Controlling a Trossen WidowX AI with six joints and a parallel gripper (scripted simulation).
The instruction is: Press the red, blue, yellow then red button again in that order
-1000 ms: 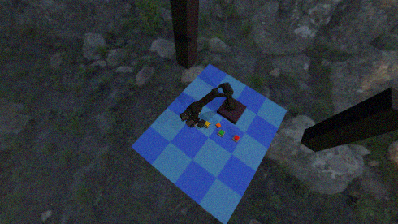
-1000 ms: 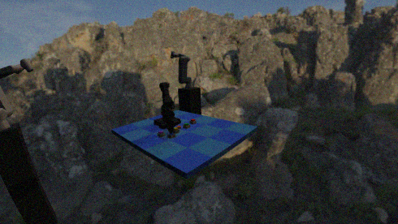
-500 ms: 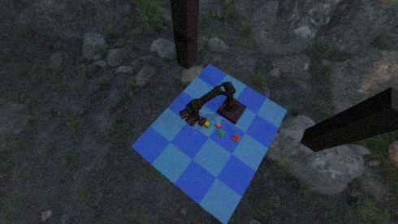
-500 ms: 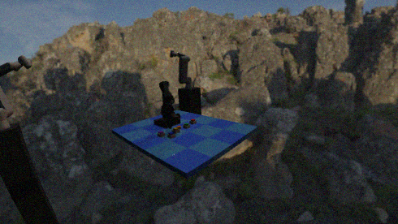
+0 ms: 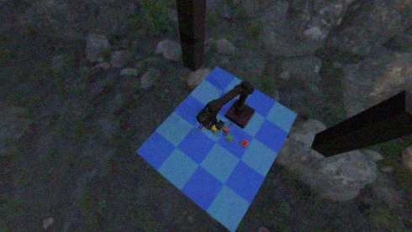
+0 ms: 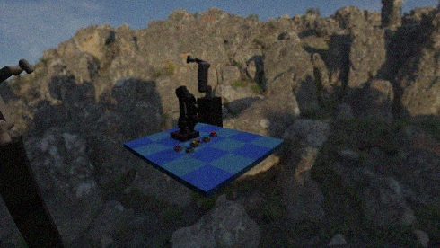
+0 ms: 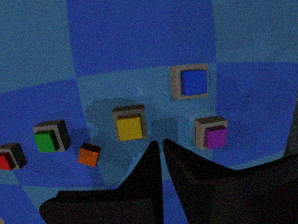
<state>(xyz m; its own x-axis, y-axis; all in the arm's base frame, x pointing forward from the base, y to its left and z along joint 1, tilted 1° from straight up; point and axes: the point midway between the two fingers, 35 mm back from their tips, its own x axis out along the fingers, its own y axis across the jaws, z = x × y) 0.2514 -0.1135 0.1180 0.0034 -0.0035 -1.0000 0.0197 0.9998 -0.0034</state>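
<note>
The yellow button is 10 cm below my gripper tip, 3 cm to the left of it and 2 cm behind it. The rest, counted from my gripper tip: magenta button 10 cm to the right, 10 cm below, 6 cm behind; blue button 10 cm below, 6 cm to the right, 3 cm ahead; orange block 12 cm to the left, 12 cm below, 7 cm behind.
</note>
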